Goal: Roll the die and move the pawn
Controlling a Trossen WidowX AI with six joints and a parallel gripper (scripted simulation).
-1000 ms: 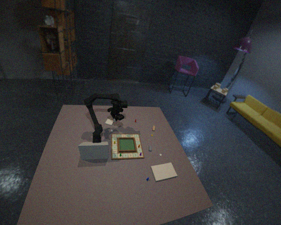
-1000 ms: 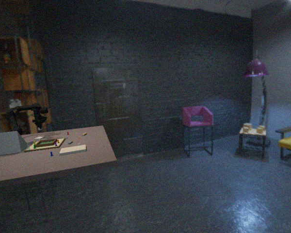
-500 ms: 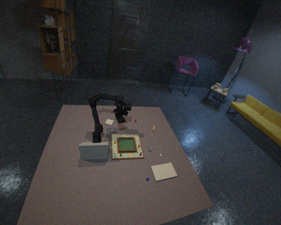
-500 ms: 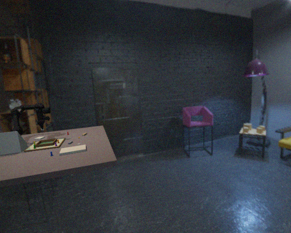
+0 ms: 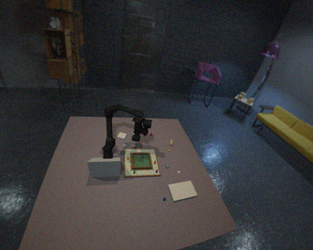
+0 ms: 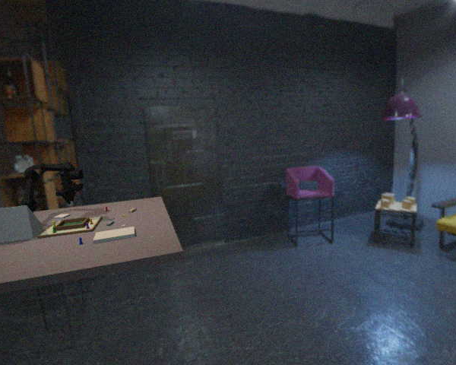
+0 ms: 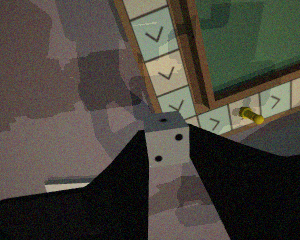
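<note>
Right now my gripper tip is 12 cm short of the orange pawn, 19 cm to the left of it and 9 cm above it. Also, from my gripper tip: green tray (1 cm ahead, 15 cm to the right, 11 cm below); then die (right at my gripper tip); then small pale card (9 cm behind, 20 cm to the left, 11 cm below).
</note>
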